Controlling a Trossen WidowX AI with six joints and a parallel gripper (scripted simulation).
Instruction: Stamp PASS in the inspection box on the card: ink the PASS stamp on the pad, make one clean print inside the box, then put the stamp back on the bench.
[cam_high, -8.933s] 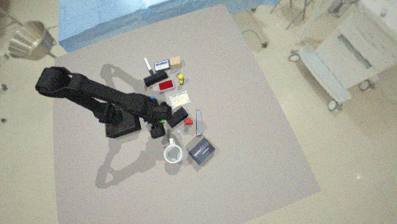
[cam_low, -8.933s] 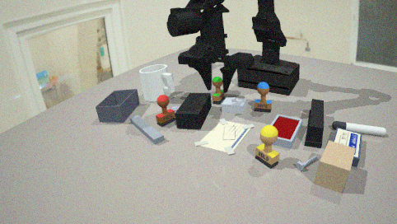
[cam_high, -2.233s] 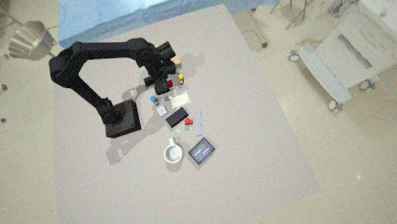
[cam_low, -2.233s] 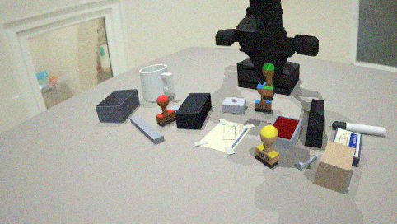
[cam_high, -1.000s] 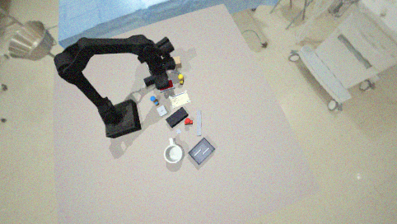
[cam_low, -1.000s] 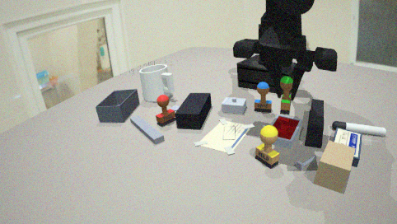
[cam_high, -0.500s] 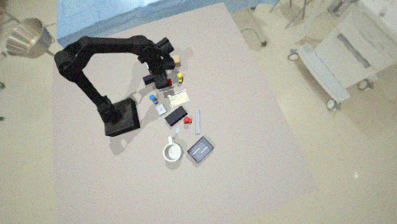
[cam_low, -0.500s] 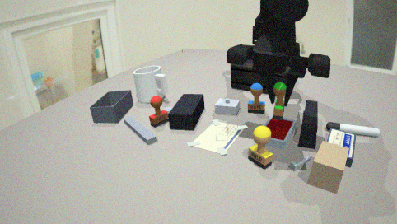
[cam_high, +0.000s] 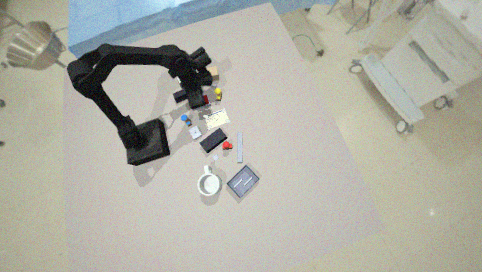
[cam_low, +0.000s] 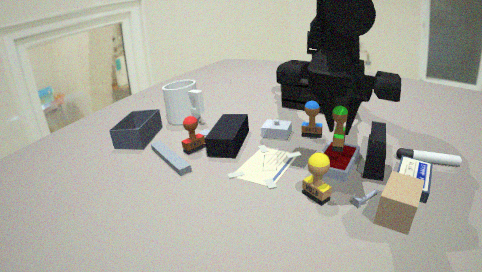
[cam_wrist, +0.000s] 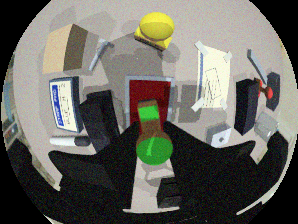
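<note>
Now: gripper tip 5 cm above the red ink pad. The rest, counted from my gripper tip: green-knobbed stamp: right at my gripper tip; then yellow-knobbed stamp: 9 cm ahead, 4 cm below, 2 cm to the right; then black stapler-like bar: 7 cm to the left, 4 cm below, 4 cm behind.
</note>
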